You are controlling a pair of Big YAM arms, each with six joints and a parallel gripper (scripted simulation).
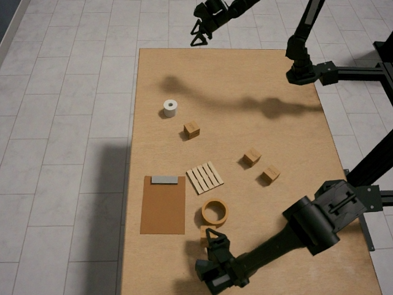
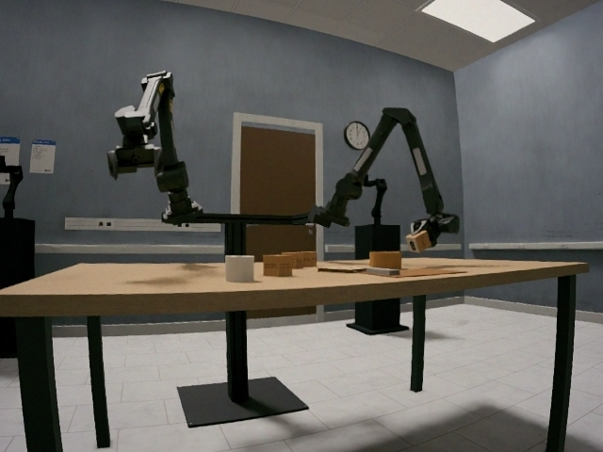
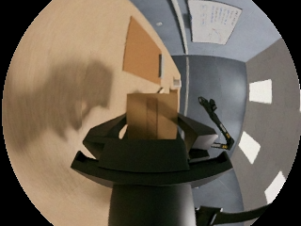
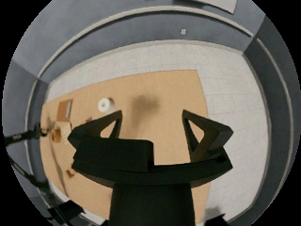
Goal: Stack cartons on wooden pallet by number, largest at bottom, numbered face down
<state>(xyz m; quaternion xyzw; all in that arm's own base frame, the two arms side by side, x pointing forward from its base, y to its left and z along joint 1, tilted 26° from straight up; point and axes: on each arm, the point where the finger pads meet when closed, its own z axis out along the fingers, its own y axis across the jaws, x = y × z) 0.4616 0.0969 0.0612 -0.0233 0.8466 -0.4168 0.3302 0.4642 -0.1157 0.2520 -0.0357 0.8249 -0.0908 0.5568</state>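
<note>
Now: left hand 160 mm short of the white roll, 630 mm to the left of it and 60 mm above it.
</note>
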